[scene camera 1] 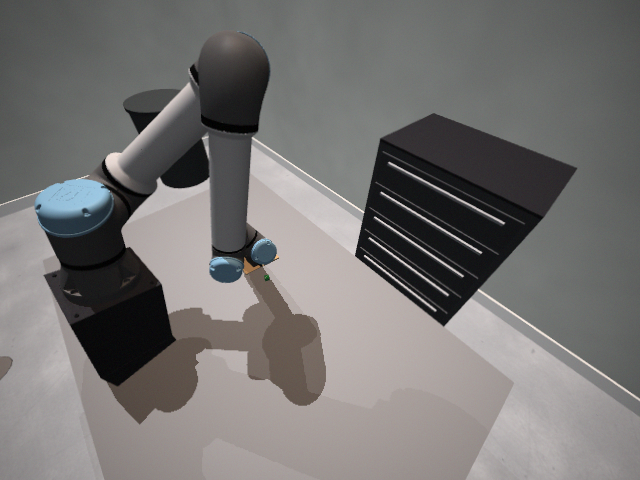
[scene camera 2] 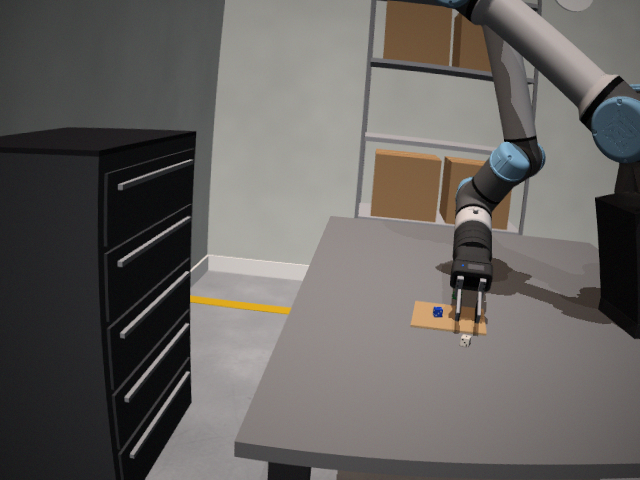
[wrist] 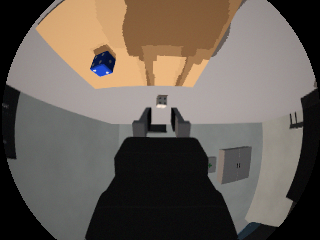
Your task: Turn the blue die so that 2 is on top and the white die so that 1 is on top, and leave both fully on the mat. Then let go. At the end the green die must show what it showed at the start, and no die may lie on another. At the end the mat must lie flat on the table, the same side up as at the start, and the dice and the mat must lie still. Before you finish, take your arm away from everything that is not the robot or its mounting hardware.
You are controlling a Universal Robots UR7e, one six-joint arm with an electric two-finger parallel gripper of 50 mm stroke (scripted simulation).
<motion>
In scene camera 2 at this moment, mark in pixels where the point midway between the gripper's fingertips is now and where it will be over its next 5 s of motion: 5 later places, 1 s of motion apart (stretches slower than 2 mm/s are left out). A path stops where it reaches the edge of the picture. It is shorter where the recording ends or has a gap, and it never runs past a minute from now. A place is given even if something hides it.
My gripper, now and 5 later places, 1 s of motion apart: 467, 318; 472, 286; 474, 284; 476, 278; 476, 276; 476, 287
</motion>
